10 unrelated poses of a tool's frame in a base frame.
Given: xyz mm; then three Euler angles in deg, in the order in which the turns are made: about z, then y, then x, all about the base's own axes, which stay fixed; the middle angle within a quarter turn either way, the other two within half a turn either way.
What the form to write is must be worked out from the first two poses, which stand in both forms.
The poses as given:
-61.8 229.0 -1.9 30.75 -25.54 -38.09
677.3 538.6 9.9 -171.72 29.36 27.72
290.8 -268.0 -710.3 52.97 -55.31 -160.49
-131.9 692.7 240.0 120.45 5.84 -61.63
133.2 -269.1 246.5 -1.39 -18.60 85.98
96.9 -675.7 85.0 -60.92 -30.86 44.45
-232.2 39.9 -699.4 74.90 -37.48 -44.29
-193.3 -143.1 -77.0 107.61 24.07 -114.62
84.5 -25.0 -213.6 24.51 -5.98 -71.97
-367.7 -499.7 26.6 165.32 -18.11 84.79
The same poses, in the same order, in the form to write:
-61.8 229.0 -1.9 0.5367 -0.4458 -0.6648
677.3 538.6 9.9 -2.9971 0.5124 0.4838
290.8 -268.0 -710.3 0.9245 -0.9653 -2.8011
-131.9 692.7 240.0 2.1022 0.1019 -1.0756
133.2 -269.1 246.5 -0.0243 -0.3246 1.5006
96.9 -675.7 85.0 -1.0633 -0.5386 0.7758
-232.2 39.9 -699.4 1.3073 -0.6541 -0.7730
-193.3 -143.1 -77.0 1.8781 0.4201 -2.0005
84.5 -25.0 -213.6 0.4278 -0.1044 -1.2561
-367.7 -499.7 26.6 2.8854 -0.3161 1.4799

